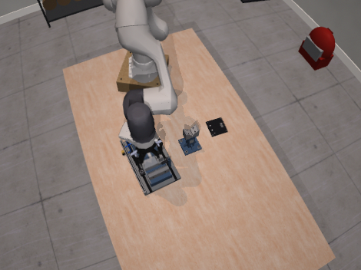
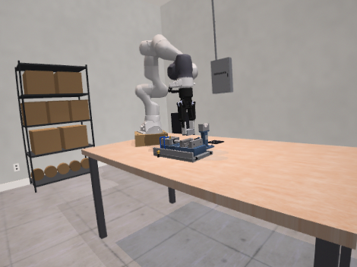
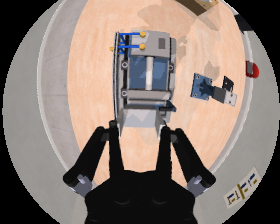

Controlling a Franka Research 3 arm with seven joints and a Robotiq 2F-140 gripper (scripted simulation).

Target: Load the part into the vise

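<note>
Right now my hand is 30 mm above the part. The rest, counted from my hand: vise 130 mm below, 70 mm behind, 10 mm to the left; then black infeed plate 390 mm to the left, 160 mm below, 160 mm behind.
</note>
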